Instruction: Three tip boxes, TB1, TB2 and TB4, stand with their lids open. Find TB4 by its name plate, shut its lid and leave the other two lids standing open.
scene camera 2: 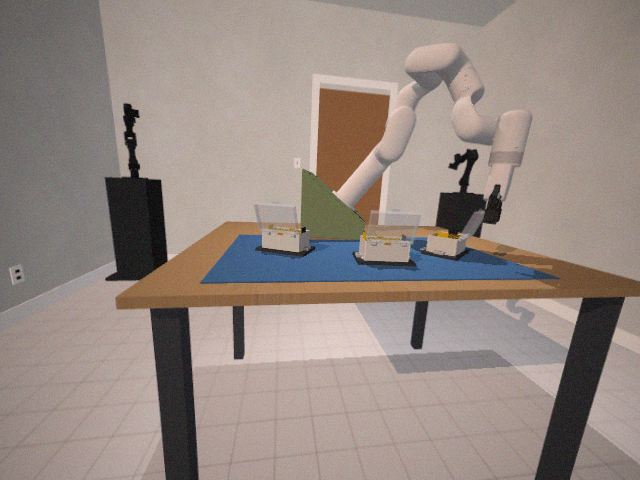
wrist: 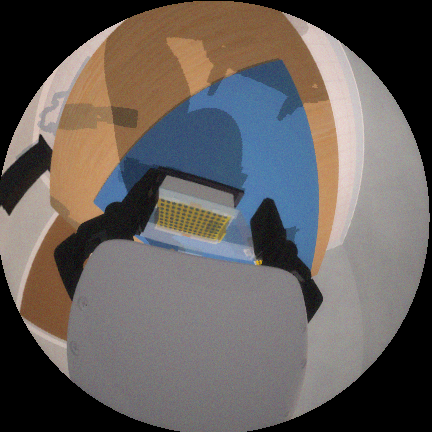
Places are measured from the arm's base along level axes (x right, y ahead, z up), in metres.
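Where they show: gripper, between the fingertips: [scene camera 2: 490, 222] [wrist: 209, 195]; arm's base, origin of its link: [scene camera 2: 343, 201].
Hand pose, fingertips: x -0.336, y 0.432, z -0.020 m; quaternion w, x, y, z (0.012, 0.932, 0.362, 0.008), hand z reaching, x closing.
Things, the pixels of their centre, and the offset from my fingertips. "pt": a spot on its surface instead. Level surfaces: height alone.
- left box, middle of its body: [scene camera 2: 288, 238] dx +0.583, dy -0.136, dz -0.083 m
- middle box, middle of its body: [scene camera 2: 382, 247] dx +0.318, dy -0.023, dz -0.083 m
- right box, middle of its body: [wrist: 190, 215] [scene camera 2: 443, 242] dx +0.074, dy -0.097, dz -0.083 m
- right box's lid, a spot on its surface: [scene camera 2: 472, 225] pt dx +0.065, dy +0.008, dz -0.009 m
- blue mat, height of its surface: dz -0.116 m
- wooden table, height of its surface: dz -0.119 m
Three white tip boxes stand on dark bases with clear lids open: a left box [scene camera 2: 284, 241], a middle box [scene camera 2: 385, 252] and a right box [scene camera 2: 444, 246] [wrist: 197, 189]. The right box's lid [scene camera 2: 472, 225] leans up and outward, toward the gripper. Yellow tip racks show inside. No name plate is readable, so I cannot tell which box is TB4. My gripper [scene camera 2: 492, 221] [wrist: 209, 195] is open and empty, close to the upper end of the right box's lid. In the wrist view its fingers stand on either side of that box. Whether it touches the lid is unclear.
A blue mat [scene camera 2: 310, 271] [wrist: 270, 130] lies under the boxes on the wooden table [scene camera 2: 170, 273] [wrist: 145, 30]. A green wedge-shaped mount [scene camera 2: 325, 211] carries the arm at the back. Black pedestals [scene camera 2: 133, 222] with small dark arms stand behind the table.
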